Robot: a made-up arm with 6 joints. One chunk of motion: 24 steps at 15 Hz.
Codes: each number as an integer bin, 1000 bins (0 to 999) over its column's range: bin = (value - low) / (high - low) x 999, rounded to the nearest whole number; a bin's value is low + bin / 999 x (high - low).
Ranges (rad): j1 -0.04..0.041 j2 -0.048..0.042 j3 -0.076..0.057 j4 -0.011..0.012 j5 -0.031..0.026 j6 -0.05..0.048
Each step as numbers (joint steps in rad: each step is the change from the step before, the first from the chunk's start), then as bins.
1 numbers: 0.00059 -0.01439 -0.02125 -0.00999 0.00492 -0.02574
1 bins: 501 373 411 44 630 247
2 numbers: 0.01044 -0.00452 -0.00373 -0.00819 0.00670 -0.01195
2 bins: 622 483 543 122 661 388
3 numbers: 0.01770 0.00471 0.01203 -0.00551 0.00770 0.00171
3 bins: 712 585 661 238 678 527
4 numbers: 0.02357 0.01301 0.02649 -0.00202 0.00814 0.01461
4 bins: 784 677 770 390 686 659
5 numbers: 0.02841 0.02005 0.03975 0.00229 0.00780 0.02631
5 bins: 844 755 869 577 680 778
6 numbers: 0.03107 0.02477 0.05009 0.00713 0.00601 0.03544
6 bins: 877 808 947 787 649 871
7 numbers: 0.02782 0.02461 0.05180 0.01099 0.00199 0.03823
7 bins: 836 806 960 955 578 899
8 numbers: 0.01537 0.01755 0.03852 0.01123 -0.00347 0.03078
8 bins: 683 728 860 966 482 823
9 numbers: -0.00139 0.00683 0.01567 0.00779 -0.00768 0.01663
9 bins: 476 609 689 816 409 679
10 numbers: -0.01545 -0.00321 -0.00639 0.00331 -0.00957 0.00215
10 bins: 303 497 523 622 376 532
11 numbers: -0.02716 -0.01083 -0.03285 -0.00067 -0.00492 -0.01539
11 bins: 158 413 324 449 457 353
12 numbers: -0.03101 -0.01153 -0.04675 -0.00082 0.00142 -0.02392
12 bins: 111 405 220 442 568 266
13 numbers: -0.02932 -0.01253 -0.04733 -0.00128 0.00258 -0.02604
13 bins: 132 394 215 422 589 244
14 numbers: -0.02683 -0.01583 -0.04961 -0.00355 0.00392 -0.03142
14 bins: 162 357 198 324 612 189
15 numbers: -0.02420 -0.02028 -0.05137 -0.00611 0.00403 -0.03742
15 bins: 195 308 185 212 614 128
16 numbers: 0.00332 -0.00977 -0.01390 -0.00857 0.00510 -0.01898
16 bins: 534 424 466 106 633 316
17 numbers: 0.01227 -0.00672 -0.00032 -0.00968 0.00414 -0.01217
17 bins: 645 458 568 57 616 386
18 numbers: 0.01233 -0.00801 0.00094 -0.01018 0.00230 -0.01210
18 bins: 645 444 578 36 584 386
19 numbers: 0.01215 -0.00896 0.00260 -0.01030 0.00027 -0.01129
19 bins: 643 433 590 30 548 395
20 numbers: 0.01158 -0.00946 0.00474 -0.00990 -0.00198 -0.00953
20 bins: 636 428 606 48 509 413
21 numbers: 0.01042 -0.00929 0.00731 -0.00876 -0.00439 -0.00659
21 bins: 622 430 626 97 466 443
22 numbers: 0.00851 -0.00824 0.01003 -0.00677 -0.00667 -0.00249
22 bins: 598 441 646 184 426 484
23 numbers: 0.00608 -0.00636 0.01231 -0.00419 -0.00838 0.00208
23 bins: 568 462 663 296 396 531
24 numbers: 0.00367 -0.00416 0.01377 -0.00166 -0.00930 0.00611
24 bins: 539 487 674 406 380 572
